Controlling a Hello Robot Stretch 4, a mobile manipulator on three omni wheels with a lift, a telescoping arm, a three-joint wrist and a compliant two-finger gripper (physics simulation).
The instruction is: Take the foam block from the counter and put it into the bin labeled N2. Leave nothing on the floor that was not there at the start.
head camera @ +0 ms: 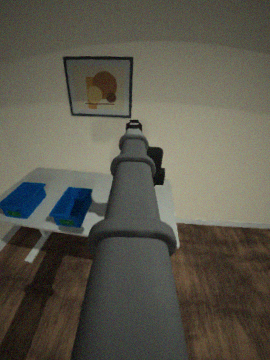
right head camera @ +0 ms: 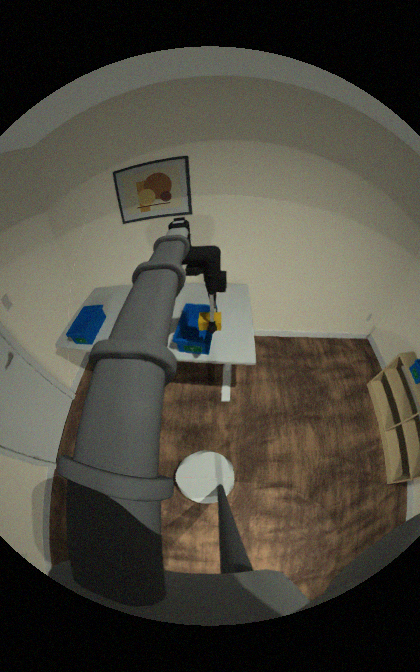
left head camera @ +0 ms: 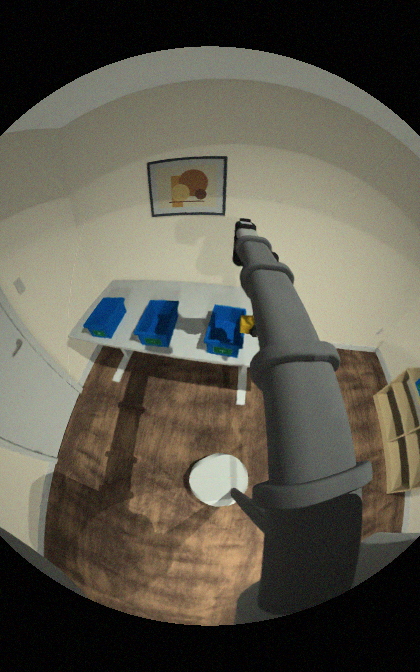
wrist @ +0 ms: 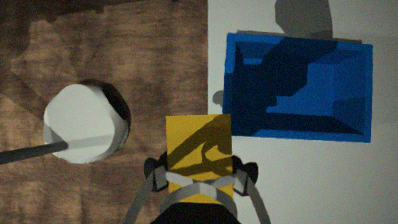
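The yellow foam block is held in my gripper, which is shut on it. In the wrist view the block overlaps the table edge, beside one corner of an open blue bin. This is the rightmost of three bins on the white table. The middle bin and the left bin stand farther left. Their green labels are too blurred to read. The arm hides the rightmost bin in the head view.
A round white object shows low in the head side views. A wooden shelf unit stands at the right. A wall lies behind the table, with a framed picture. A door is at the left.
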